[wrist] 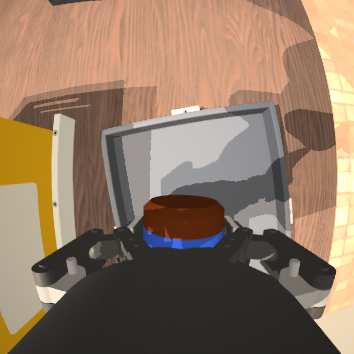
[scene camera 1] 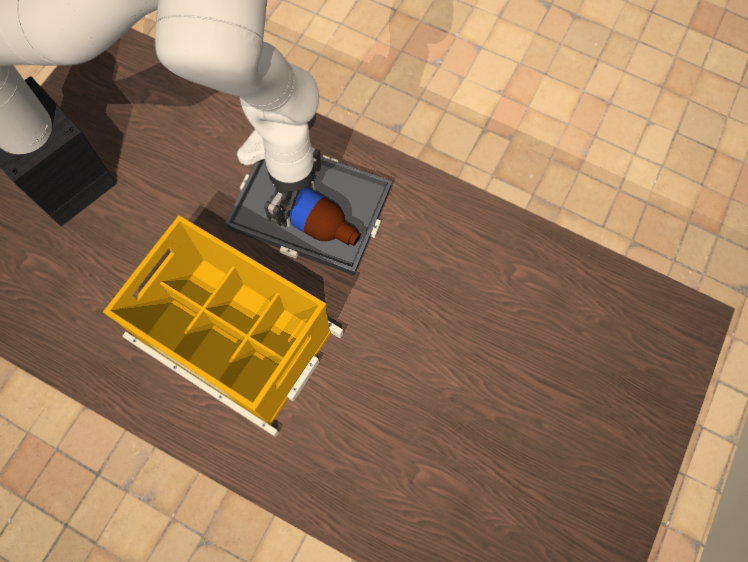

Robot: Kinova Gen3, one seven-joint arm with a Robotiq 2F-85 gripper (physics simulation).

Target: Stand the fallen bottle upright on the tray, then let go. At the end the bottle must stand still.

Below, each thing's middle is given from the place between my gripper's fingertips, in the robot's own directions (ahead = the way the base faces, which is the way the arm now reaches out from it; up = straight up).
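Brown bottle (wrist: 177, 220): my hand 10 mm below it, 50 mm short of it. Grey tray (scene camera 1: 361, 195): 20 mm below my hand, 10 mm ahead, 20 mm to the left. Yellow crate (scene camera 1: 245, 331): 50 mm above my hand, 20 mm ahead, 260 mm to the right.
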